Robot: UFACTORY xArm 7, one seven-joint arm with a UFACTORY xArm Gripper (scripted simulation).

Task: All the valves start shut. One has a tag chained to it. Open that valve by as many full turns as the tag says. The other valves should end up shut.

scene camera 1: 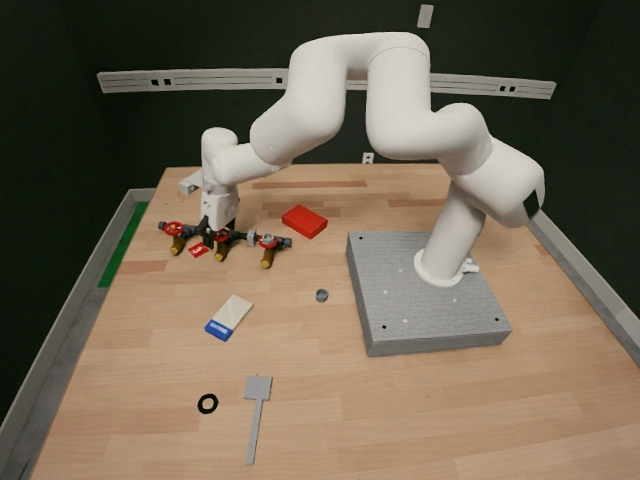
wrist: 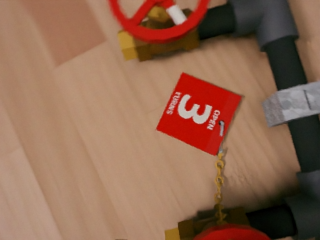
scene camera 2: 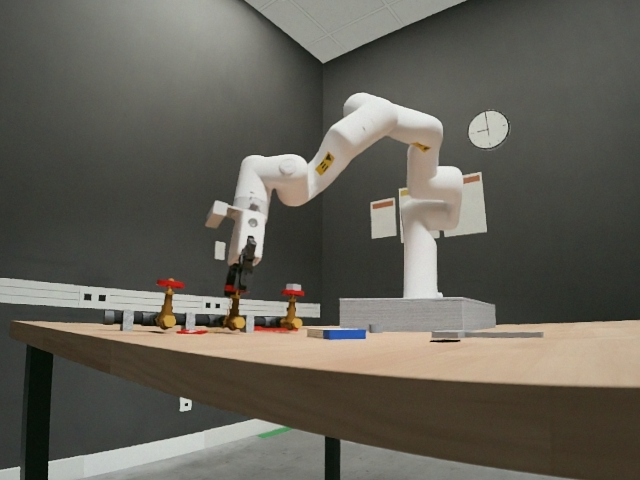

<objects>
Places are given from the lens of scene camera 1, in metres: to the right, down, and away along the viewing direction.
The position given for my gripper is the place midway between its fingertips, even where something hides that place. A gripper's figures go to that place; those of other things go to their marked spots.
my gripper [scene camera 1: 219, 237]: -0.27, -0.01, 0.85
red block [scene camera 1: 304, 221]: -0.05, -0.06, 0.98
grey paddle [scene camera 1: 258, 388]: -0.12, 0.30, 0.63
The marked spots on the red block and the grey paddle are 0.51 m apart.
</objects>
